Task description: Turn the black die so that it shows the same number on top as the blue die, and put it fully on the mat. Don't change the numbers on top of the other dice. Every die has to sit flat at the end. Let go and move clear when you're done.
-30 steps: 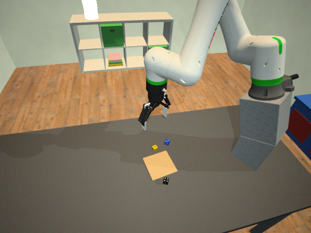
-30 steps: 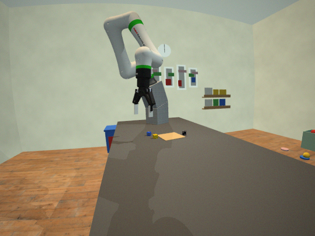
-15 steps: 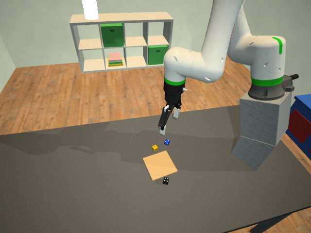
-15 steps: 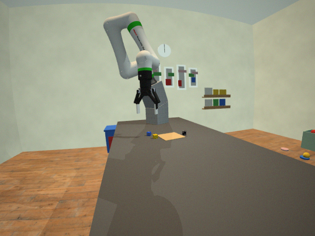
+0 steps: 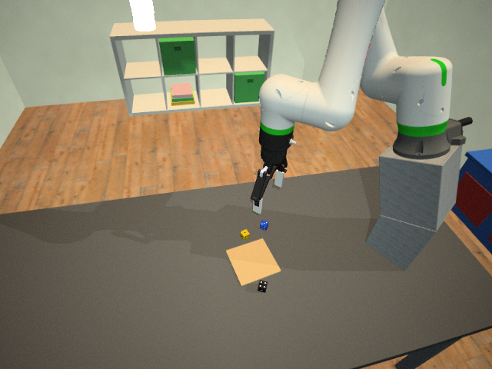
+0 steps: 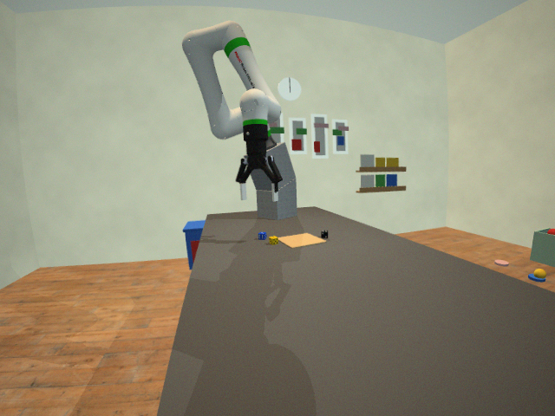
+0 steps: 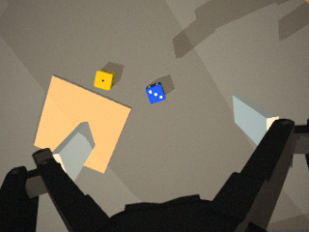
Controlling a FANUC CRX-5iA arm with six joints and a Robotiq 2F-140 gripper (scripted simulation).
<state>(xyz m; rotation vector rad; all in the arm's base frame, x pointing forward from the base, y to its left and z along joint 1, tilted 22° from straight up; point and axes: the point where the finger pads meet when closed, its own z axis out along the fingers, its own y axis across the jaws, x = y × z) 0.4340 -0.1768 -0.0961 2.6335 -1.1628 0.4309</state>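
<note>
The blue die lies 150 mm below my hand and 10 mm to the left of it. Also, from my hand: yellow die: 150 mm below, 80 mm ahead, 30 mm to the left; then tan mat: 160 mm below, 130 mm to the left, 90 mm ahead; then black die: 230 mm to the left, 150 mm below, 90 mm ahead.
</note>
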